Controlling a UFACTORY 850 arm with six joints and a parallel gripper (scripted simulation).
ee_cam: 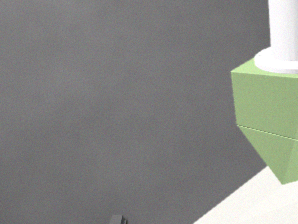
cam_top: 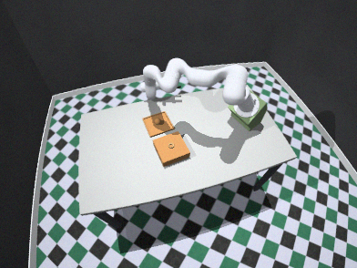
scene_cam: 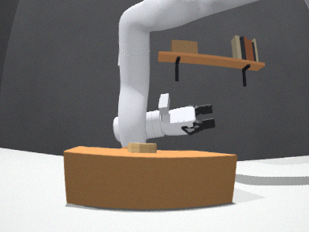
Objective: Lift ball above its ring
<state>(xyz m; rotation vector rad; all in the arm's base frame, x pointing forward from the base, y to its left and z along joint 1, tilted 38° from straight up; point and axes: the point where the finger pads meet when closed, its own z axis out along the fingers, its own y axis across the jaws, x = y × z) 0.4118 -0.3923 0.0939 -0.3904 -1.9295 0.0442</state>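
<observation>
The ball is 320 mm to the left of my hand, 180 mm ahead of it and 120 mm below it. Also, from my hand: block: 560 mm to the left, 110 mm below, 100 mm ahead.
</observation>
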